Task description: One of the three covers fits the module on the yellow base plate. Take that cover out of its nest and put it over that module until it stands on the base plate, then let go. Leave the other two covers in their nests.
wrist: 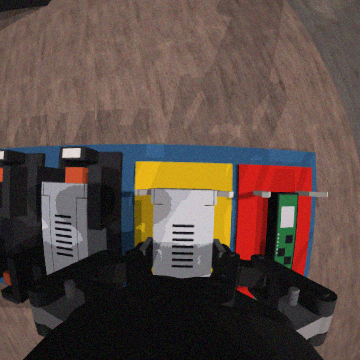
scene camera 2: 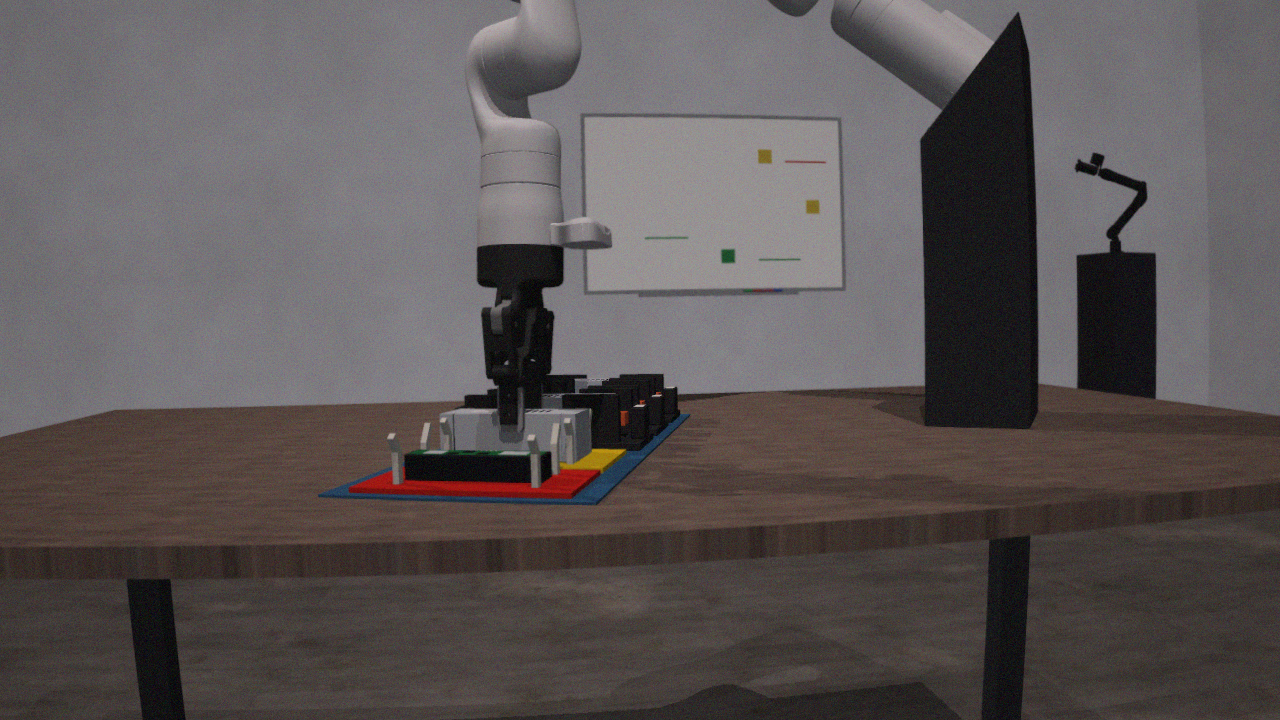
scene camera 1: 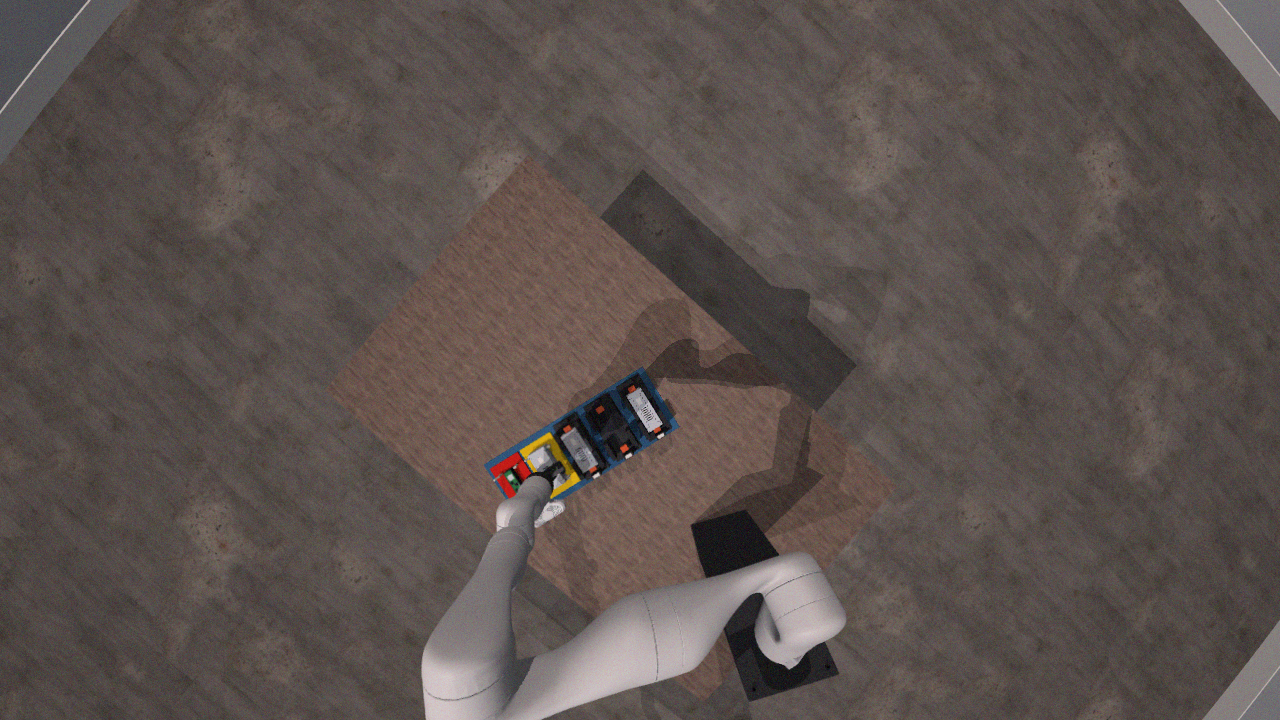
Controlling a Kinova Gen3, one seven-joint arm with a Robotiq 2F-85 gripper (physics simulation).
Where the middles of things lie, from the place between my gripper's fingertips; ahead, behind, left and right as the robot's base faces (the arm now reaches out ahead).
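Positions relative to my hand: yellow base plate (scene camera 1: 548,438), 30 mm below; red base plate (scene camera 2: 567,484), 30 mm below, 40 mm ahead and 100 mm to the left.
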